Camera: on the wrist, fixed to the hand. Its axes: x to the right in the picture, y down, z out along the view.
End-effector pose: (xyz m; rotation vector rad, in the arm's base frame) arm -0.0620 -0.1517 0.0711 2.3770 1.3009 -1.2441
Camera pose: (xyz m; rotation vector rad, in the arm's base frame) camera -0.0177 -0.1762 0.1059 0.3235 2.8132 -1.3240
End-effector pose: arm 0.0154 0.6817 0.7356 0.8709 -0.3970 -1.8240
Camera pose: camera 0.0743 0.6951 0.7467 -0.2388 -0.4937 2.7539
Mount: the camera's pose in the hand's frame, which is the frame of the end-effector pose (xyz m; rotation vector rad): -0.0285 0.0403 -0.0365 -0.4271 -0.5112 -1.5916
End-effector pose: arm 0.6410 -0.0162 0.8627 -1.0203 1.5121 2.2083
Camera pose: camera 0.6523 -0.0611 0.9030 -1.0116 -0.1840 1.2984
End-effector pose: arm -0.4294 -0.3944 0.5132 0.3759 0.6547 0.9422
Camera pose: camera -0.4905 -0.3957 0.5186 -0.3172 0.1129 -0.5508
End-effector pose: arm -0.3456 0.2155 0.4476 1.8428 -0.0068 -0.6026
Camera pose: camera -0.3441 0.2417 0.5031 0.9071 1.2213 -1.9308
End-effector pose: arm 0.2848 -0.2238 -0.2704 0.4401 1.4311 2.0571
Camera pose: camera 0.2748 -0.2786 -0.2447 -0.3133 0.5284 0.7496
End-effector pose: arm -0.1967 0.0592 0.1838 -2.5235 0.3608 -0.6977
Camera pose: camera -0.2449 0.0216 0.1783 2.2775 1.6251 0.3029
